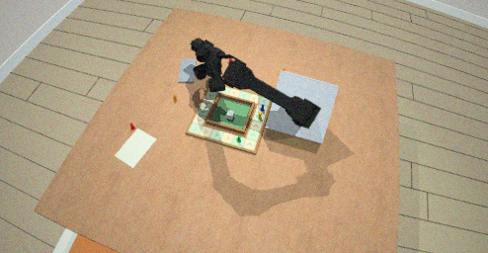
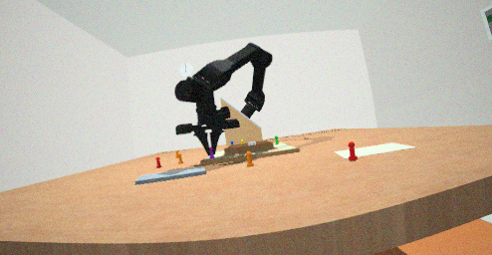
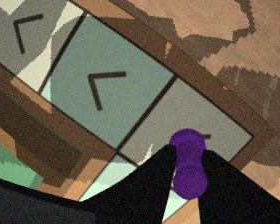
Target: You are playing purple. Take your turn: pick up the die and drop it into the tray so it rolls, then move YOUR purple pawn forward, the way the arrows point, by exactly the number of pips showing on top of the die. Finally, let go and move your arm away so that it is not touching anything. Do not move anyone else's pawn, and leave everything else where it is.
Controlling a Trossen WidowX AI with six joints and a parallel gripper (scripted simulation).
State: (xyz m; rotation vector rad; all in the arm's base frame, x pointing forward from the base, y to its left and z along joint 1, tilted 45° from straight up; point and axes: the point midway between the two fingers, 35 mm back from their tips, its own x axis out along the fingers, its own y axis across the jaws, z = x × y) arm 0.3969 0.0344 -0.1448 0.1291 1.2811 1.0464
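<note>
Right now the purple pawn is 1 cm above my gripper tip. The rest, counted from my gripper tip: white die: 12 cm to the left, 12 cm behind; green tray: 12 cm behind, 10 cm to the left, 1 cm below; grey card: 17 cm ahead, 5 cm to the right, 2 cm below.
</note>
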